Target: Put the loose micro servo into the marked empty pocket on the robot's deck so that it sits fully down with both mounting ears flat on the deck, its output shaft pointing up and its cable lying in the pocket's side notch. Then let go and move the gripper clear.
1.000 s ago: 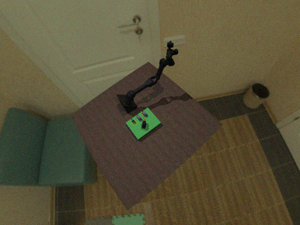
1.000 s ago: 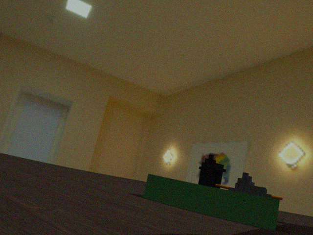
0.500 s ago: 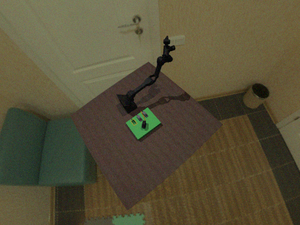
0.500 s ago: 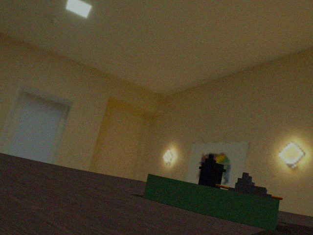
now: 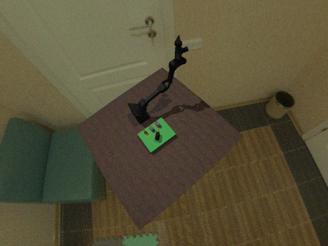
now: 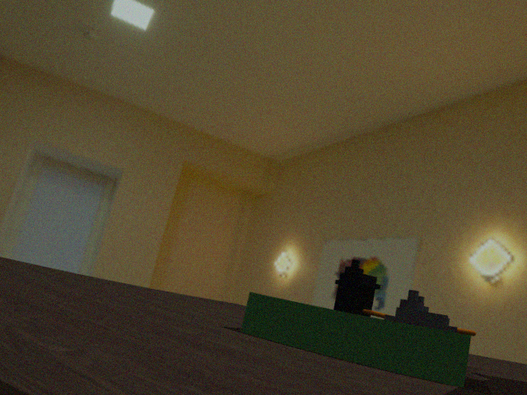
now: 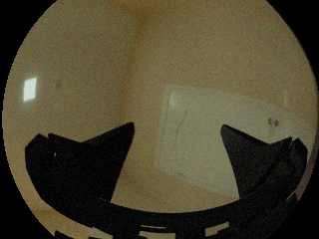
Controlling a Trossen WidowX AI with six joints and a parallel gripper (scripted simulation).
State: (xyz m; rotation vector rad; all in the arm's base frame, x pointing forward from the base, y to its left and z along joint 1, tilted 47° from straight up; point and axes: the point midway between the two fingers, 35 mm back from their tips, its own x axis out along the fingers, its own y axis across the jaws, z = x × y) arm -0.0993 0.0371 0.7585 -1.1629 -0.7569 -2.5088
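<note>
My gripper tip is 44 cm short of the green deck, 56 cm to the left of it and 62 cm above it.
</note>
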